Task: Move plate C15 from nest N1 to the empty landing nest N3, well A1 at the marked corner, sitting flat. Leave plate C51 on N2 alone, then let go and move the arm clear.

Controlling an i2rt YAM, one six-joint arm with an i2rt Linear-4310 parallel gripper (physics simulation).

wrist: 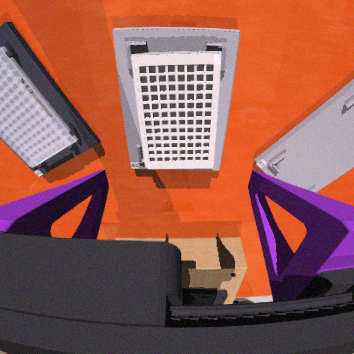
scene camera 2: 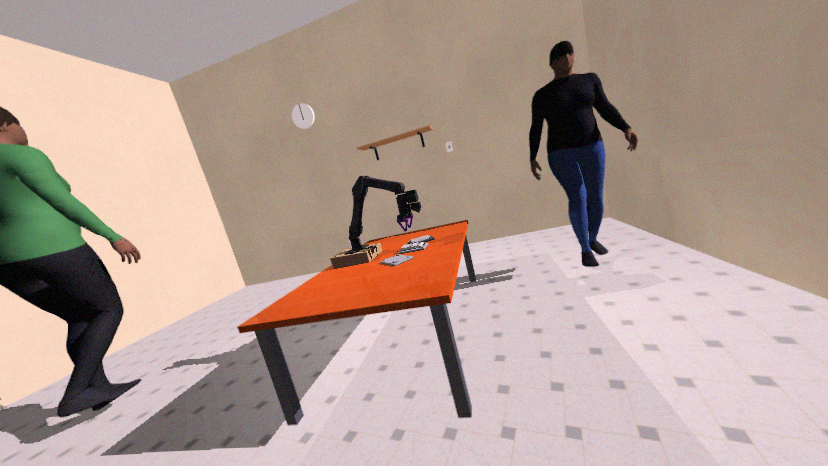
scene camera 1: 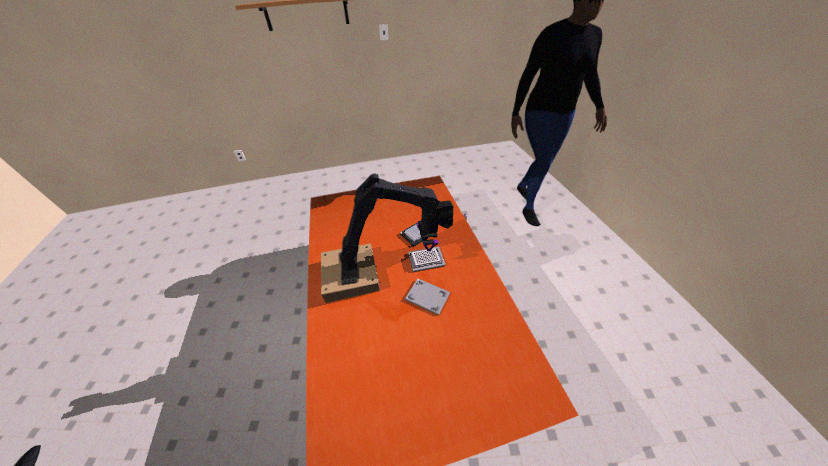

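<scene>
A white plate (scene camera 1: 426, 256) (scene camera 2: 414, 246) (wrist: 176, 112), seemingly C15, rests on the middle grey nest (wrist: 229, 75). It looks shifted toward the nest's base-side edge, with the two far clips showing beyond it. I cannot tell whether it sits flat. The nest's A1 label is at lower left in the wrist view; the plate's A1 corner is unclear. A paler plate (scene camera 1: 412, 233) (wrist: 30, 115), seemingly C51, lies on the dark nest (wrist: 88, 140). The other grey nest (scene camera 1: 427, 296) (scene camera 2: 396, 260) (wrist: 320, 140) is empty. Nest numbers are unreadable. My gripper (scene camera 1: 430, 244) (scene camera 2: 405, 223) (wrist: 178, 177) is open, empty and above the plates.
The arm stands on a wooden base block (scene camera 1: 349, 286) (scene camera 2: 356, 255) (wrist: 237, 257) beside the nests on the orange table (scene camera 1: 428, 370) (scene camera 2: 353, 301). A person in black (scene camera 1: 559, 75) (scene camera 2: 570, 115) is beyond the table; a person in green (scene camera 2: 34, 202) is at left.
</scene>
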